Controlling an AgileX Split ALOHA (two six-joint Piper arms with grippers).
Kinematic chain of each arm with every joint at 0, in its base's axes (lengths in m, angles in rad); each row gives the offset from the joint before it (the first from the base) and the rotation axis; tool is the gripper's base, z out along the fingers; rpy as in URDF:
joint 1: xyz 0 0 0.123 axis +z
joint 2: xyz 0 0 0 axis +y
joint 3: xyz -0.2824 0 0.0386 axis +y
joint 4: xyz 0.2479 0 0.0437 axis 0.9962 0 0.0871
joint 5: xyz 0 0 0 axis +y
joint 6: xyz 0.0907 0 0.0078 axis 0.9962 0 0.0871
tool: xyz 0 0 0 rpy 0 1.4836 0
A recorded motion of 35 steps. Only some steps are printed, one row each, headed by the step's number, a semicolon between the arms.
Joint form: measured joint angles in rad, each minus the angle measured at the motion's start. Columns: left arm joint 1, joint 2, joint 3, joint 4, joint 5, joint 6; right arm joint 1, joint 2, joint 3, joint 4, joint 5, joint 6.
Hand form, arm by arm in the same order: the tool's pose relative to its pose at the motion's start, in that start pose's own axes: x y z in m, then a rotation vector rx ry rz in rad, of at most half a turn. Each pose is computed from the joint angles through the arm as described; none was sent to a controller.
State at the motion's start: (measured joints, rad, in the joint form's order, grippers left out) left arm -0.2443 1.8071 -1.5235 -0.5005 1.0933 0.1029; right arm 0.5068 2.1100 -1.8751 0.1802 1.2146 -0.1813
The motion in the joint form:
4: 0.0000 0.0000 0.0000 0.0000 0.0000 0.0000; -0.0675 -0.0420 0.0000 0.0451 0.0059 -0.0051
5: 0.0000 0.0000 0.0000 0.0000 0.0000 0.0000; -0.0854 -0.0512 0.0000 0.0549 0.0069 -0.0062
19: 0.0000 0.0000 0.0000 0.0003 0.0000 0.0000; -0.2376 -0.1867 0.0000 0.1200 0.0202 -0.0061
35: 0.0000 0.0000 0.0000 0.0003 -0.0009 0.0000; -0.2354 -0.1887 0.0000 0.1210 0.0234 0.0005
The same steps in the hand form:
4: 0.0000 0.0000 0.0000 0.0000 0.0000 0.0000; 0.0040 -0.0220 -0.0242 -0.0211 -0.0535 0.0671
5: 0.0000 0.0000 0.0000 0.0000 0.0000 0.0000; 0.0053 -0.0280 -0.0298 -0.0245 -0.0663 0.0843
19: 0.0000 0.0000 0.0000 -0.0003 0.0000 0.0001; 0.0274 -0.0697 -0.1026 -0.0200 -0.2245 0.2143
35: -0.0001 0.0000 0.0000 -0.0004 -0.0009 0.0001; 0.0276 -0.0684 -0.1032 -0.0229 -0.2232 0.2184

